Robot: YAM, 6 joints.
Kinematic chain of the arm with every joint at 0, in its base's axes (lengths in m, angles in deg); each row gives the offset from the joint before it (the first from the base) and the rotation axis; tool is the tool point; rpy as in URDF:
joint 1: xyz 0 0 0.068 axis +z
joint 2: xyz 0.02 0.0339 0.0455 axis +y
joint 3: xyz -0.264 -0.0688 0 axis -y
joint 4: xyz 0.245 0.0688 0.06 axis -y
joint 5: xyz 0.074 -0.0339 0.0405 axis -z
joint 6: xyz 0.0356 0 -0.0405 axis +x
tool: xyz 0 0 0 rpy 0 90 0
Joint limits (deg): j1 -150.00..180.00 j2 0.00..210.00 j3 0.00..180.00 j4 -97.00..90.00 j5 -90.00..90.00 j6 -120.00..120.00
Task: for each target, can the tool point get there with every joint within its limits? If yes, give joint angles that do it. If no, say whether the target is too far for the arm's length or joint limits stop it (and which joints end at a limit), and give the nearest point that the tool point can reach.
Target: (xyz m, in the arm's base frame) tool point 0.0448 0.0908 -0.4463
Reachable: no: joint limits stop it (at a limit: joint 2) | nearest point 0.0579 0.1173 -0.3606 | short by 0.091 m
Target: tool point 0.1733 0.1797 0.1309
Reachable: yes | joints 38.33 89.35 26.48 22.29 -70.40 92.60
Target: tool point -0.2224 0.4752 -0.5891
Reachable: no: too far | nearest point -0.1722 0.3679 -0.3442 | short by 0.272 m
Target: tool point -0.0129 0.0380 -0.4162
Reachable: no: joint limits stop it (at a limit: joint 2) | nearest point -0.0259 0.0763 -0.3390 | short by 0.087 m
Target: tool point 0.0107 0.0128 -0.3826
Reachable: no: joint limits stop it (at a limit: joint 2) | nearest point 0.0348 0.0416 -0.3237 | short by 0.070 m
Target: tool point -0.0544 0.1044 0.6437
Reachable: yes | joints -45.51 49.68 124.49 -7.40 -75.06 -17.72
